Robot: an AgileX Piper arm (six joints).
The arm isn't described. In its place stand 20 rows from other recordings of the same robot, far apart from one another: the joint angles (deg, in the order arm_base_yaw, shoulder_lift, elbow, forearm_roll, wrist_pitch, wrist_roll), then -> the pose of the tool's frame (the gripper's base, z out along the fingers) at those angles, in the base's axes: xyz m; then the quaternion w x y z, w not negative.
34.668 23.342 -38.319 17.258 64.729 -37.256 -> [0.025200 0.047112 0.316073 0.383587 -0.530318 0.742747 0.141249]
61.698 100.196 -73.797 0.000 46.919 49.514 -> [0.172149 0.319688 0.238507 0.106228 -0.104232 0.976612 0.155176]
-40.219 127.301 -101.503 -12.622 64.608 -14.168 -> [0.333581 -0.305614 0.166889 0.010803 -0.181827 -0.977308 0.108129]
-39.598 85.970 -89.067 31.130 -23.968 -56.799 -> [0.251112 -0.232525 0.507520 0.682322 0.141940 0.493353 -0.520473]
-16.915 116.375 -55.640 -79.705 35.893 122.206 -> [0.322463 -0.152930 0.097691 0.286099 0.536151 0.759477 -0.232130]
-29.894 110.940 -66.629 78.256 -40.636 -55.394 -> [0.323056 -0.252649 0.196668 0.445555 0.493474 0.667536 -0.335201]
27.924 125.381 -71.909 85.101 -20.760 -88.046 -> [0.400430 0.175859 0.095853 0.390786 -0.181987 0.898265 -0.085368]
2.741 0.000 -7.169 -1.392 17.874 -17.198 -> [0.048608 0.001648 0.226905 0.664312 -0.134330 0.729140 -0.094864]
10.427 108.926 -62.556 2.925 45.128 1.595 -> [0.330279 0.064125 0.137602 0.028396 -0.059542 0.997585 0.021722]
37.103 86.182 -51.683 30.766 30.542 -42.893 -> [0.222948 0.198292 0.229815 0.258425 -0.456294 0.832995 0.176441]
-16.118 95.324 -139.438 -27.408 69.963 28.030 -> [0.267638 -0.118305 0.578440 0.572131 0.355732 0.718973 -0.170877]
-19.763 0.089 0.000 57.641 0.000 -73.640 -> [0.052960 -0.019028 0.213194 0.701144 0.022207 0.675821 -0.226207]
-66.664 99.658 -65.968 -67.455 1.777 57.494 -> [0.154165 -0.363929 0.249194 0.388342 0.416340 0.756190 -0.322534]
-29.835 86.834 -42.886 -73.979 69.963 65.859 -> [0.168349 -0.191277 0.228612 0.037123 0.385307 0.748370 -0.538613]
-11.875 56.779 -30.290 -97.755 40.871 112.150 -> [0.169806 -0.095999 0.291254 0.572528 0.359616 0.684196 -0.273430]
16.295 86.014 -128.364 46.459 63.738 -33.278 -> [0.214962 0.124470 0.598239 0.601739 -0.373980 0.637742 0.302216]
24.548 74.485 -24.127 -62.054 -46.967 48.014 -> [0.175076 0.144564 0.220180 0.489058 -0.383088 0.689701 0.371992]
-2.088 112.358 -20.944 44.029 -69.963 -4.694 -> [0.241715 -0.068271 0.093319 0.541885 0.296721 0.749555 -0.237665]
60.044 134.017 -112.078 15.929 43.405 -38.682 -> [0.242787 0.455634 0.170423 0.227196 -0.679000 0.678867 0.162728]
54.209 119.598 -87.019 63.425 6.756 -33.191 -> [0.274922 0.397687 0.206772 0.336071 -0.206880 0.842870 0.365823]
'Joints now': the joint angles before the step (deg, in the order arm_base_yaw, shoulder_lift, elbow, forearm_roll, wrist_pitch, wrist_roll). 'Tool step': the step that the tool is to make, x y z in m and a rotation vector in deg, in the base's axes. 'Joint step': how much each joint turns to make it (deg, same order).
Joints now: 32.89, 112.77, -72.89, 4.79, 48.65, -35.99
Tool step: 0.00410, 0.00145, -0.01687, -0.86, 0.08, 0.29
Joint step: 0.00, 2.62, 0.00, -0.72, -2.09, 0.01
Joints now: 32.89, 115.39, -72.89, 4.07, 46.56, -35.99
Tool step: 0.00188, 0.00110, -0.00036, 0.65, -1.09, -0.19
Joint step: 0.00, 0.09, 0.00, 0.00, -1.37, 0.12
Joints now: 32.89, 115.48, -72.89, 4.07, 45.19, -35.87
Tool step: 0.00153, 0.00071, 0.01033, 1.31, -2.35, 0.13
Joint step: 0.00, -1.46, -0.09, -0.14, -1.13, -0.11
